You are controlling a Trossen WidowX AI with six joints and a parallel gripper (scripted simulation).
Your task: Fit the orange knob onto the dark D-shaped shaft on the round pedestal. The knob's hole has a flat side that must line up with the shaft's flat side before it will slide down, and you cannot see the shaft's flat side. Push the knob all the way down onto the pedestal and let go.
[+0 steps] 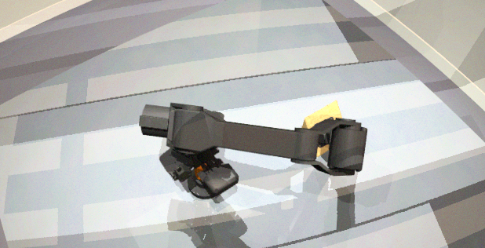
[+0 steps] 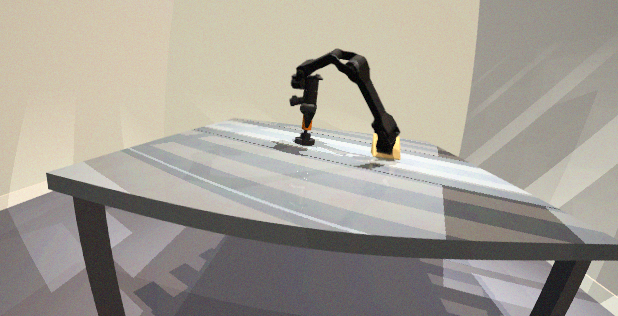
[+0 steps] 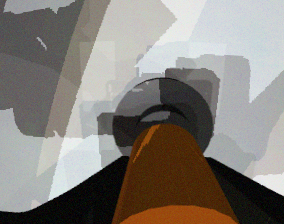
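Now: the orange knob 20 mm above my gripper tip. The rest, counted from my gripper tip: pedestal: 40 mm below.
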